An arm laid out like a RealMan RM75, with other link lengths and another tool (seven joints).
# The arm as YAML. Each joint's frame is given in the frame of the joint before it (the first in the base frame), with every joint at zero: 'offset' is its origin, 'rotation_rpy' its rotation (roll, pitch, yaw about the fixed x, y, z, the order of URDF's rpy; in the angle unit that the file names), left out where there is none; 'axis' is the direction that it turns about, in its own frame. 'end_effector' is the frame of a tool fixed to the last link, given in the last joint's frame.
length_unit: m
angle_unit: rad
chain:
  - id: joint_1
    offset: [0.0, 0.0, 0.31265]
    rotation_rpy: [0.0, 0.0, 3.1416]
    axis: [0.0, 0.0, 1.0]
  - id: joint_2
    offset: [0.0, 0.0, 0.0]
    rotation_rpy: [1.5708, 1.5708, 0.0]
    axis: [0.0, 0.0, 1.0]
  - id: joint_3
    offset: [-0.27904, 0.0, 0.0]
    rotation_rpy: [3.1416, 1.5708, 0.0]
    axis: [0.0, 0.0, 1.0]
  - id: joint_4
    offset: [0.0, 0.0, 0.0]
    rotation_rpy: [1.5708, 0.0, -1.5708]
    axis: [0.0, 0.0, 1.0]
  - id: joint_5
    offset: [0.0, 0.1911, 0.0]
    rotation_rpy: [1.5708, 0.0, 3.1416]
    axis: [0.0, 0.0, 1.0]
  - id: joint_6
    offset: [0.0, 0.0, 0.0]
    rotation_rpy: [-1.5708, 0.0, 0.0]
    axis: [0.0, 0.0, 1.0]
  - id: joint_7
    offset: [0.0, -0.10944, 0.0]
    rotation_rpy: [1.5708, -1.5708, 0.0]
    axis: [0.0, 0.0, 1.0]
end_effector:
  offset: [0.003, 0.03, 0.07]
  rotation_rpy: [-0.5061, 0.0, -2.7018]
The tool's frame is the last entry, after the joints.
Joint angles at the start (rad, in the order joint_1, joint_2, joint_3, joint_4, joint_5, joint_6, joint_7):
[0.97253, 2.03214, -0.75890, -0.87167, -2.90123, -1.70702, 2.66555]
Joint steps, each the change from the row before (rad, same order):
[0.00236, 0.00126, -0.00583, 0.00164, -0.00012, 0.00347, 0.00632]
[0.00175, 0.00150, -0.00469, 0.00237, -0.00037, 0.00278, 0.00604]
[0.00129, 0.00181, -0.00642, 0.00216, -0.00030, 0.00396, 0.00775]
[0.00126, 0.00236, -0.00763, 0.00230, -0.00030, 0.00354, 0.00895]
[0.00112, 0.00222, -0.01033, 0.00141, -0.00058, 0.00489, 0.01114]
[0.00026, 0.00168, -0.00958, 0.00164, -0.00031, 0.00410, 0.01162]
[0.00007, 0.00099, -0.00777, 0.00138, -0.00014, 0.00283, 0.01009]
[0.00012, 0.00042, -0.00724, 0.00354, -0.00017, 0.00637, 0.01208]
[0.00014, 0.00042, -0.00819, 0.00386, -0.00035, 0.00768, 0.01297]
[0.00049, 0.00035, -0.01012, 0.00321, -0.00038, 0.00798, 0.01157]
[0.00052, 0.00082, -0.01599, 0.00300, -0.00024, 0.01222, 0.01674]
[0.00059, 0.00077, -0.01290, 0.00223, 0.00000, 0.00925, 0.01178]
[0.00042, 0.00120, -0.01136, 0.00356, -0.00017, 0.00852, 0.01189]
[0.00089, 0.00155, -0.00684, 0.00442, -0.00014, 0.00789, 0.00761]
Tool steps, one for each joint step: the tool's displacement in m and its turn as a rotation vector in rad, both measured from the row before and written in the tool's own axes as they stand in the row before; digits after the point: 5 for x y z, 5 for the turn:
[-0.00123, -0.00062, 0.00034, 0.00067, 0.00293, 0.00207]
[-0.00096, -0.00044, 0.00078, -0.00092, 0.00175, 0.00271]
[-0.00089, -0.00057, 0.00094, -0.00028, 0.00232, 0.00397]
[-0.00105, -0.00047, 0.00133, -0.00147, 0.00272, 0.00449]
[-0.00096, -0.00069, 0.00108, 0.00038, 0.00460, 0.00599]
[-0.00046, -0.00054, 0.00114, -0.00036, 0.00322, 0.00742]
[-0.00020, -0.00038, 0.00086, -0.00054, 0.00225, 0.00685]
[0.00013, -0.00089, 0.00072, 0.00153, 0.00063, 0.00937]
[0.00015, -0.00107, 0.00070, 0.00248, 0.00117, 0.01003]
[-0.00009, -0.00111, 0.00051, 0.00344, 0.00388, 0.00794]
[-0.00037, -0.00167, 0.00050, 0.00689, 0.00652, 0.01044]
[-0.00051, -0.00122, 0.00044, 0.00525, 0.00593, 0.00645]
[-0.00043, -0.00104, 0.00099, 0.00310, 0.00431, 0.00716]
[-0.00068, -0.00090, 0.00107, 0.00211, 0.00207, 0.00413]

